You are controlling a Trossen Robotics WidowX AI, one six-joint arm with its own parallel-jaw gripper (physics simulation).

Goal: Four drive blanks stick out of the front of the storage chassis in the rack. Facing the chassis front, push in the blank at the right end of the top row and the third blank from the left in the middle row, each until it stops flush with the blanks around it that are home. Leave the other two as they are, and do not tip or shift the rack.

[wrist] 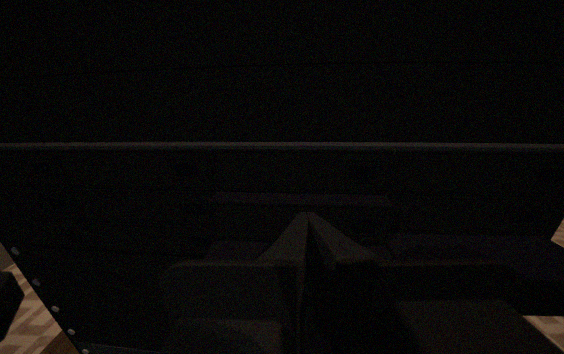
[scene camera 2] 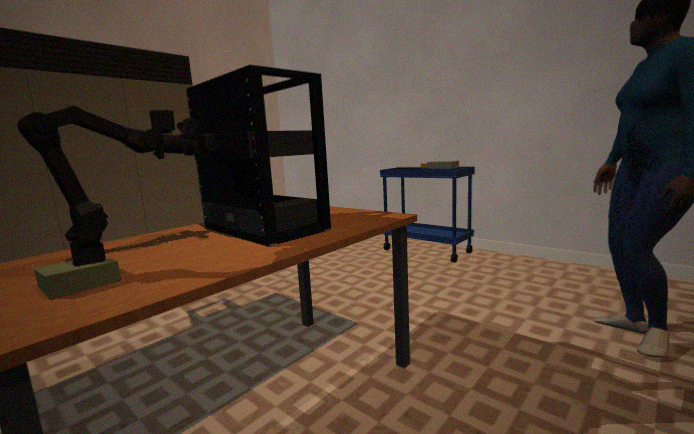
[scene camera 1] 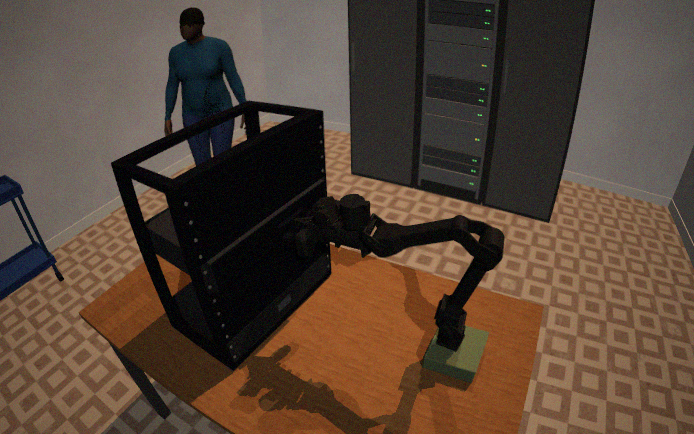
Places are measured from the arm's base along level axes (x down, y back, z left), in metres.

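Pixels of known places: gripper, between the fingertips: [wrist: 305, 219] [scene camera 2: 221, 145] [scene camera 1: 294, 220]; arm's base, origin of its link: [scene camera 2: 88, 262] [scene camera 1: 450, 339].
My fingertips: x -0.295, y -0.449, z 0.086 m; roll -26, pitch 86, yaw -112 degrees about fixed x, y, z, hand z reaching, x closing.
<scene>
For each thing: its middle in the pictures, then the offset to it from my fingertips. "spot": a spot on its surface instead. Level surfaces: height alone.
- rack, middle of its body: [wrist: 261, 186] [scene camera 1: 238, 230] [scene camera 2: 256, 158] dx +0.055, dy -0.167, dz +0.064 m
- thin pale edge, a spot on its surface: [wrist: 280, 145] spot: dx -0.041, dy -0.016, dz +0.016 m
- faint wide blank edge, a spot on its surface: [wrist: 300, 199] spot: dx -0.010, dy -0.006, dz +0.004 m
- faint raised surface, a spot on its surface: [wrist: 450, 245] spot: dx +0.018, dy -0.005, dz -0.090 m
- wooden table, height of its surface: dx +0.349 m
- lower unit, a spot on its surface: [scene camera 1: 281, 301] [scene camera 2: 227, 212] spot: dx +0.253, dy -0.025, dz +0.072 m
The rack [scene camera 1: 148, 152] [scene camera 2: 320, 148] stands upright on the table. The storage chassis [scene camera 2: 290, 143] is at its mid-height; a thin pale edge [scene camera 1: 266, 220] [wrist: 280, 145] runs across the rack front above the drive blanks. My gripper [scene camera 1: 290, 236] [wrist: 305, 219] is shut and empty, close against the dark chassis front. In the wrist view a faint wide blank edge [wrist: 300, 199] shows just above and beyond the fingertips, and another faint raised surface [wrist: 450, 245] lies to the right. The fingers hide what is below. It is too dark to tell rows, contact, or how far each blank sticks out.
The arm's green base block [scene camera 1: 460, 358] [scene camera 2: 76, 277] sits on the wooden table [scene camera 1: 358, 327] [scene camera 2: 168, 291]. A lower unit [scene camera 1: 281, 301] [scene camera 2: 230, 217] fills the rack bottom. A server cabinet [scene camera 1: 383, 102], a blue cart [scene camera 2: 427, 172] and a person [scene camera 1: 204, 76] [scene camera 2: 649, 117] stand beyond the table.
</scene>
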